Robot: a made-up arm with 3 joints. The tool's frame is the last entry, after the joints.
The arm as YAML. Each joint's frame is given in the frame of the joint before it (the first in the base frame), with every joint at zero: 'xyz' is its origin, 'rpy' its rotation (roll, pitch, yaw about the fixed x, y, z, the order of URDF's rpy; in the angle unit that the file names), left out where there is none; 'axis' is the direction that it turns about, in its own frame. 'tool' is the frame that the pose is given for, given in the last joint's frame.
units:
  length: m
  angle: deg
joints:
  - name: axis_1
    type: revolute
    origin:
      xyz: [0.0, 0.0, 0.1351]
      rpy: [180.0, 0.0, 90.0]
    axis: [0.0, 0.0, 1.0]
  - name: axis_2
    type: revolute
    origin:
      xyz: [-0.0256, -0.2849, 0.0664]
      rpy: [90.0, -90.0, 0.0]
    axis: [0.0, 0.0, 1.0]
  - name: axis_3
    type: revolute
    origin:
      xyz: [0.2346, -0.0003, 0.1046]
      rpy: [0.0, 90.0, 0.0]
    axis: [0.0, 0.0, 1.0]
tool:
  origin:
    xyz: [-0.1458, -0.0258, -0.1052]
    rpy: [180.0, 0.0, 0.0]
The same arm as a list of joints. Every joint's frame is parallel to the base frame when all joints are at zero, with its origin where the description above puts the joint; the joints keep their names.
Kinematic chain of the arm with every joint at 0, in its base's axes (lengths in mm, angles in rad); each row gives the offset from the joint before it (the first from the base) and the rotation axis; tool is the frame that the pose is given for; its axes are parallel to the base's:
axis_1: xyz 0 0 135.1 axis -z
axis_2: xyz -284.9 -25.6 -66.4 axis -x
axis_3: xyz -104.6 0.3 -234.6 axis -z
tool: xyz -145.8 25.8 105.2

